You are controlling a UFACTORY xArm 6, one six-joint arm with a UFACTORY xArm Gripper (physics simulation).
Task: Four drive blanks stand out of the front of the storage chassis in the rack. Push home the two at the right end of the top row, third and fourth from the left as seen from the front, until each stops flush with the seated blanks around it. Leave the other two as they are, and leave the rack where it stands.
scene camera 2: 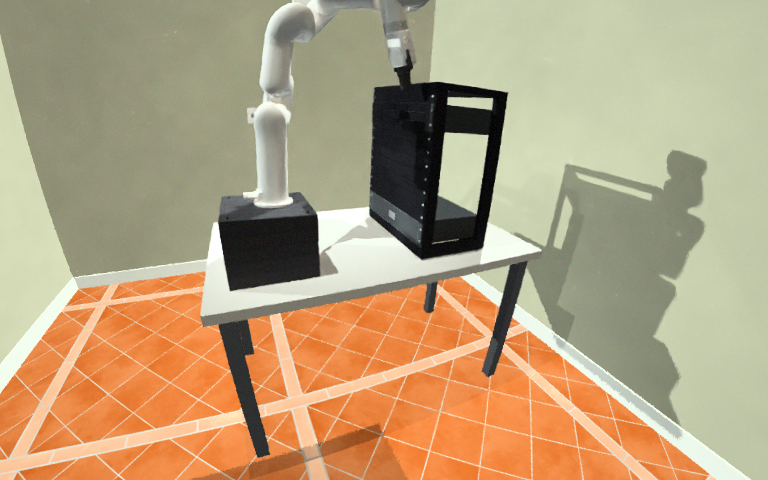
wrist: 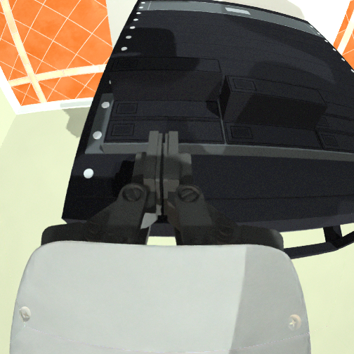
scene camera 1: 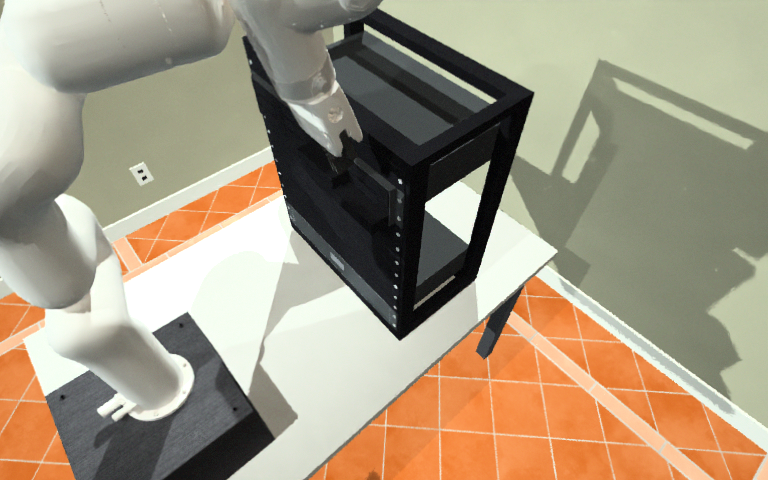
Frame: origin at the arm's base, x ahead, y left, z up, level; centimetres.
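Where they show: gripper, fingertip midpoint: [scene camera 2: 406,89] [scene camera 1: 343,166]; arm's base at its link origin: [scene camera 2: 273,202] [scene camera 1: 159,387].
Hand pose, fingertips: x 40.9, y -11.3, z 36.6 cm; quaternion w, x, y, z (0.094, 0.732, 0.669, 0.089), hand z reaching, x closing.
Observation:
Things, the pixels of their top centre, and the offset from my fingertips. "spot": a spot on its surface instead. Level surfaces: height alone.
- black rack at a spot on its surface: [scene camera 1: 412,254] spot: dz -20.9, dx +7.1, dy -9.6 cm
- white table at its surface level: dz -57.6 cm
- grey unit at a spot on its surface: [scene camera 1: 362,283] spot: dz -46.3, dx +6.3, dy +4.8 cm
My gripper [scene camera 1: 335,167] [scene camera 2: 404,86] [wrist: 163,149] is shut and empty, its tips over the fourth top-row blank in the wrist view; contact cannot be told. That fourth blank [wrist: 200,131] and the third blank [wrist: 280,136] look level with the faces around them. One blank [wrist: 275,100] stands out below the third, and another blank [wrist: 170,77] stands out at the right end, lower down. The storage chassis [scene camera 1: 374,174] [wrist: 290,150] sits in the upper part of the black rack [scene camera 1: 412,254] [scene camera 2: 433,186] [wrist: 260,177], which stands upright. Shadow makes small depth differences hard to see.
The white table [scene camera 1: 339,328] [scene camera 2: 345,277] carries the rack and the black arm base box [scene camera 1: 192,407] [scene camera 2: 271,249]. A grey unit [scene camera 1: 362,283] [scene camera 2: 399,220] fills the rack's bottom front. The rack's open top frame lies beside the gripper. Walls stand behind the rack.

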